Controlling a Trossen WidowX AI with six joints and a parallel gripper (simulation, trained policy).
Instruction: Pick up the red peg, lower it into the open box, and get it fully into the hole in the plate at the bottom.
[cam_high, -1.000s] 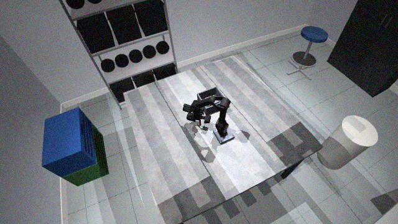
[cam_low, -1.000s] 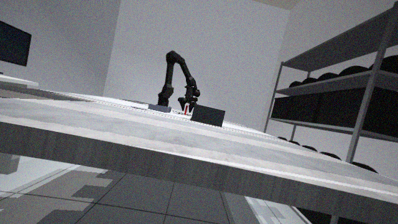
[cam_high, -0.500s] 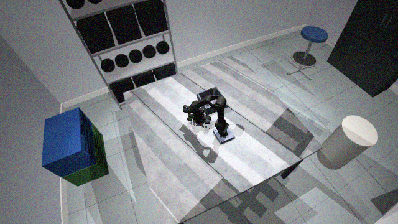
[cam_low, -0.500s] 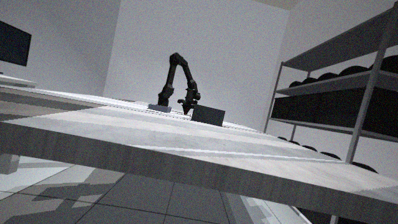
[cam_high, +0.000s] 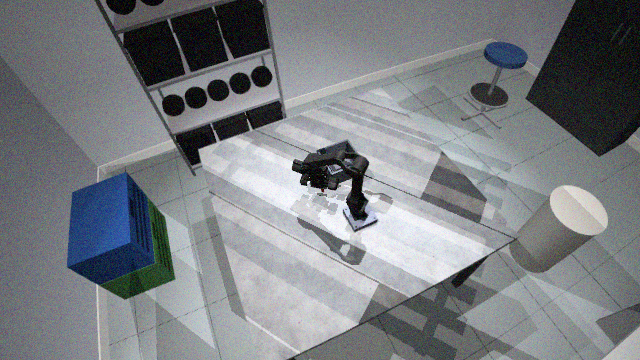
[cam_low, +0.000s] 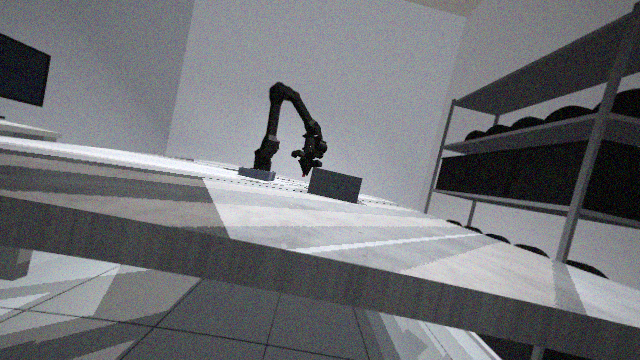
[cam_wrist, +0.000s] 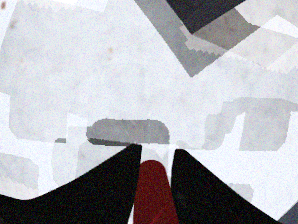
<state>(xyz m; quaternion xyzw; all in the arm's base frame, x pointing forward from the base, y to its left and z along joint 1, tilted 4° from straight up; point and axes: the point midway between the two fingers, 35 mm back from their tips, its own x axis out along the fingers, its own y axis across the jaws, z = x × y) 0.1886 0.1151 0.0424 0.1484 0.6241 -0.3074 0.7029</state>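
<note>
The plate is 150 mm to the right of my gripper tip, 140 mm ahead of it and 10 mm below it. The rest, counted from my gripper tip: grey box 150 mm to the right, 140 mm ahead, 30 mm below; then red peg 30 mm above, 10 mm to the left, 10 mm behind.
</note>
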